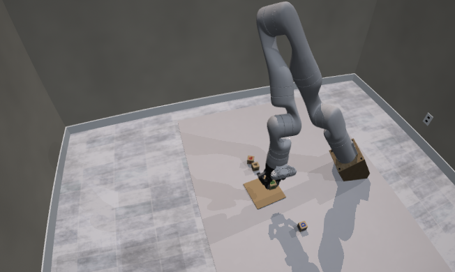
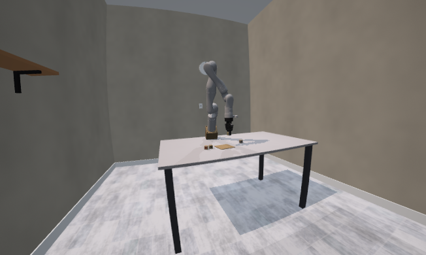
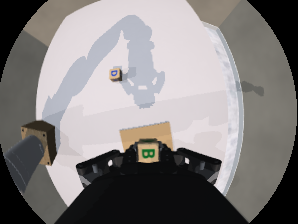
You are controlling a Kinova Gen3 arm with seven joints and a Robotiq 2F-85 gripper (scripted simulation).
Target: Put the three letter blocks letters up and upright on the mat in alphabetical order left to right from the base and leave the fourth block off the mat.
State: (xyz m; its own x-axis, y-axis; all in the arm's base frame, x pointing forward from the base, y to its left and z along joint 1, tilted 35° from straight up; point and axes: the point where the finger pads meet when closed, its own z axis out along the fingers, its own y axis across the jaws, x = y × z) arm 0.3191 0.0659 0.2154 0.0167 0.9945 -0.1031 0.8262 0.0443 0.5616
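The tan mat is 120 mm below my hand and 50 mm to the right of it. The rest, counted from my hand: block: 180 mm to the right, 110 mm below.
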